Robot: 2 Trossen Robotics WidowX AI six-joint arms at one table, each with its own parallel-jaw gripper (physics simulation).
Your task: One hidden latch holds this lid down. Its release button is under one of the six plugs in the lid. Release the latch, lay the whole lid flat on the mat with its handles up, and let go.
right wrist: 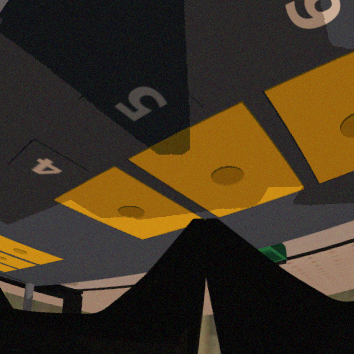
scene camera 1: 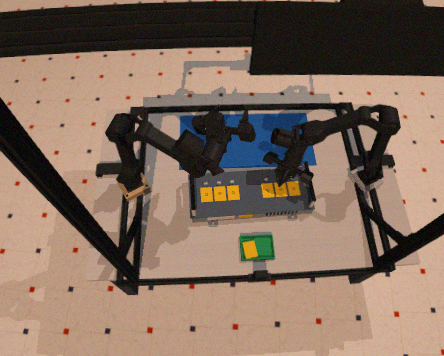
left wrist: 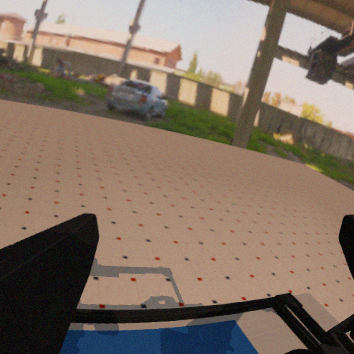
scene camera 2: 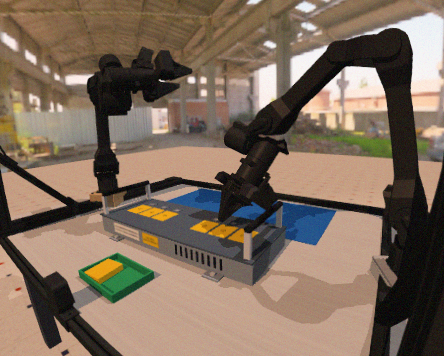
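Seen in the pictures: left gripper, between the fingertips: (scene camera 1: 232, 106) (left wrist: 225, 229) (scene camera 2: 185, 78); right gripper, between the fingertips: (right wrist: 203, 229) (scene camera 1: 279, 186) (scene camera 2: 220, 221); left arm's base, origin of its link: (scene camera 1: 132, 182) (scene camera 2: 108, 190); right arm's base, origin of its link: (scene camera 1: 367, 176).
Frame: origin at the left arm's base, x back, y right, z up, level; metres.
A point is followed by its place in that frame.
The grey lid (scene camera 1: 250, 194) {x -0.355, y 0.273, z 0.002 m} (scene camera 2: 185, 220) {x -0.367, y 0.262, z 0.002 m} lies flat on its box. Six yellow plugs show in it, three toward the left and three toward the right. Plug 4 (right wrist: 145, 230) {x -0.401, y 0.306, z 0.002 m}, plug 5 (right wrist: 250, 140) {x -0.486, y 0.310, z 0.002 m} and plug 6 (right wrist: 315, 125) {x -0.502, y 0.325, z 0.002 m} show large in the right wrist view. Dark handles stand at the lid's left end (scene camera 2: 127, 190) {x -0.174, y 0.174, z 0.052 m} and right end (scene camera 2: 265, 216) {x -0.552, y 0.377, z 0.061 m}. My right gripper (scene camera 2: 222, 219) {x -0.458, y 0.308, z 0.022 m} (right wrist: 203, 229) {x -0.458, y 0.308, z 0.022 m} is shut and empty, fingertips low over the right plug group; contact cannot be told. My left gripper (scene camera 2: 185, 79) {x -0.350, y 0.127, z 0.358 m} (left wrist: 225, 229) {x -0.350, y 0.127, z 0.358 m} is open and empty, high above the table. The latch and button are hidden.
The blue mat (scene camera 1: 240, 155) {x -0.434, y 0.089, z -0.045 m} (scene camera 2: 310, 230) {x -0.686, y 0.206, z -0.045 m} (left wrist: 210, 335) {x -0.718, y 0.044, z -0.045 m} lies behind the box. A green tray (scene camera 1: 273, 247) {x -0.322, y 0.479, z -0.035 m} (scene camera 2: 133, 287) {x -0.324, y 0.479, z -0.039 m} in front of the box holds a yellow block (scene camera 1: 250, 249) {x -0.246, y 0.443, z -0.030 m} (scene camera 2: 104, 270) {x -0.251, y 0.449, z -0.030 m}. A black frame (scene camera 1: 200, 281) {x -0.038, y 0.445, z -0.046 m} surrounds the table.
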